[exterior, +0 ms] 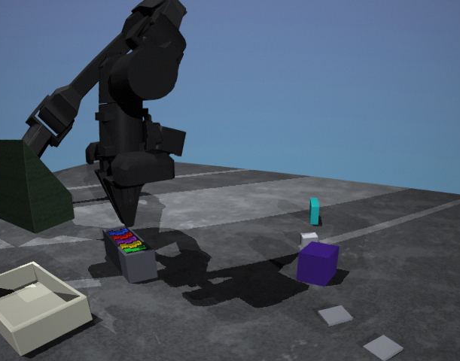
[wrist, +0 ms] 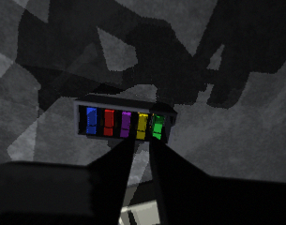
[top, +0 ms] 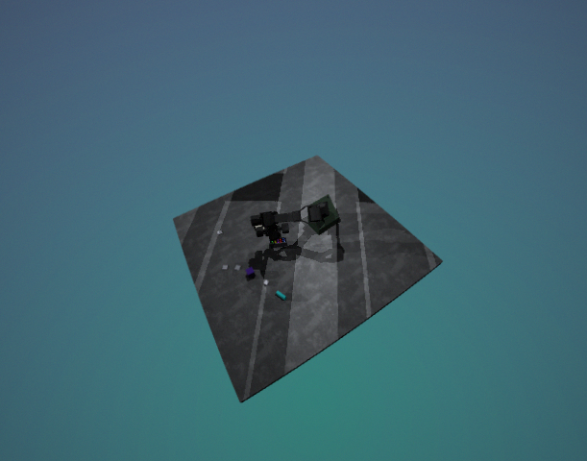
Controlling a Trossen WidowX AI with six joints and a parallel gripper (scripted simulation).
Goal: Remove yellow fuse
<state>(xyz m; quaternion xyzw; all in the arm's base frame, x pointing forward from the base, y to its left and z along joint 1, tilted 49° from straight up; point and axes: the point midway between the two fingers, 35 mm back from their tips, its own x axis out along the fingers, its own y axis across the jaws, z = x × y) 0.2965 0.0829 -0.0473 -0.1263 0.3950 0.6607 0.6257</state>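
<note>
Right now the yellow fuse is 40 mm below my gripper tip. From my gripper tip the other things lie so: teal block (330 mm to the left, 110 mm ahead, 50 mm below); purple cube (210 mm ahead, 120 mm to the left, 50 mm below); tray (170 mm to the right, 60 mm below).
</note>
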